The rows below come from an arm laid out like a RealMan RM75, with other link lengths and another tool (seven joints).
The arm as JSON. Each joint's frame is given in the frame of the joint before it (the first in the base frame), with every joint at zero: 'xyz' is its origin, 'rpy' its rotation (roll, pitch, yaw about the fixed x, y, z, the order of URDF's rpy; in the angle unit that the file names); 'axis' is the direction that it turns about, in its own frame. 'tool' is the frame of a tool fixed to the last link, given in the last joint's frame.
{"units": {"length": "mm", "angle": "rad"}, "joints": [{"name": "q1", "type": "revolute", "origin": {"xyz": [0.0, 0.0, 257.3], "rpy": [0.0, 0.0, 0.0]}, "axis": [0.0, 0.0, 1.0]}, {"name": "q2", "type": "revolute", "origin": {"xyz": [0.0, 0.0, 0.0], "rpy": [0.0, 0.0, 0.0]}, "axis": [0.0, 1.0, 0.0]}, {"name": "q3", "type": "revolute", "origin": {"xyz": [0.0, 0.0, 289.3], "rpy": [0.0, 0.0, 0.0]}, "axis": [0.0, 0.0, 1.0]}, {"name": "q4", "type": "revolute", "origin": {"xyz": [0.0, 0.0, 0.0], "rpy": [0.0, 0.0, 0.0]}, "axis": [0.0, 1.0, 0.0]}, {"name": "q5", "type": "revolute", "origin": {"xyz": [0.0, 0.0, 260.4], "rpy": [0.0, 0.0, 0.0]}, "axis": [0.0, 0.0, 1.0]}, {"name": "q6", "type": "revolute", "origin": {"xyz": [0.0, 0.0, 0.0], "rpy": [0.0, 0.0, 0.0]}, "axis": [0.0, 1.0, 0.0]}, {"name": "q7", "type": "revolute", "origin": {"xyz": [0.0, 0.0, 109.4], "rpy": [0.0, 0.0, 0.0]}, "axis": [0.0, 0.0, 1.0]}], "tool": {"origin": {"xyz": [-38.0, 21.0, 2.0], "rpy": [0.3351, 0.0, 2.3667]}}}
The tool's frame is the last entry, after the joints.
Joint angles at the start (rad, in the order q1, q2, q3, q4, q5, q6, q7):
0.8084, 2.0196, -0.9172, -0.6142, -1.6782, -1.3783, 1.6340
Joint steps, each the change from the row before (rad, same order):
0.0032, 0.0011, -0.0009, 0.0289, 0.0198, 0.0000, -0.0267
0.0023, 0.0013, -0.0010, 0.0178, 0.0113, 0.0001, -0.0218
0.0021, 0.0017, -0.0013, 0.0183, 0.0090, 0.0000, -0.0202
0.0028, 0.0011, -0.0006, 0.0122, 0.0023, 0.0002, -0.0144
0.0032, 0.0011, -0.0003, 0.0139, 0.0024, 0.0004, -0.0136
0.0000, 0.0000, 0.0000, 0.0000, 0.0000, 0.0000, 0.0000
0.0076, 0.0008, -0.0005, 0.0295, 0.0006, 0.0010, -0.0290
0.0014, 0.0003, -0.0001, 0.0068, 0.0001, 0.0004, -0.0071
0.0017, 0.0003, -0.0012, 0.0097, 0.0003, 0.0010, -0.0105
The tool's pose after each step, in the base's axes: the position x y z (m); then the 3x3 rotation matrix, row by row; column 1 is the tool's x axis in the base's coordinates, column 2 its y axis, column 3 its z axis. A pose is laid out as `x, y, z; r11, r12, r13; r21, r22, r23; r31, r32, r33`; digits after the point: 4 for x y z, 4 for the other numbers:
0.1597, 0.4657, 0.0526; -0.8152, -0.3559, -0.4568; -0.4122, 0.9107, 0.0260; 0.4068, 0.2095, -0.8892
0.1610, 0.4645, 0.0494; -0.8100, -0.3599, -0.4631; -0.4178, 0.9082, 0.0249; 0.4116, 0.2137, -0.8860
0.1625, 0.4631, 0.0456; -0.8060, -0.3626, -0.4679; -0.4211, 0.9067, 0.0226; 0.4161, 0.2153, -0.8835
0.1631, 0.4623, 0.0428; -0.8039, -0.3672, -0.4679; -0.4249, 0.9050, 0.0198; 0.4161, 0.2147, -0.8836
0.1638, 0.4615, 0.0397; -0.8023, -0.3700, -0.4684; -0.4268, 0.9042, 0.0168; 0.4174, 0.2134, -0.8833
0.1638, 0.4615, 0.0397; -0.8023, -0.3700, -0.4684; -0.4268, 0.9042, 0.0168; 0.4174, 0.2134, -0.8833
0.1654, 0.4599, 0.0335; -0.8004, -0.3783, -0.4650; -0.4318, 0.9019, 0.0096; 0.4157, 0.2085, -0.8853
0.1659, 0.4594, 0.0320; -0.8001, -0.3801, -0.4641; -0.4330, 0.9014, 0.0083; 0.4152, 0.2075, -0.8858
0.1668, 0.4587, 0.0297; -0.8000, -0.3830, -0.4619; -0.4347, 0.9005, 0.0062; 0.4136, 0.2058, -0.8869

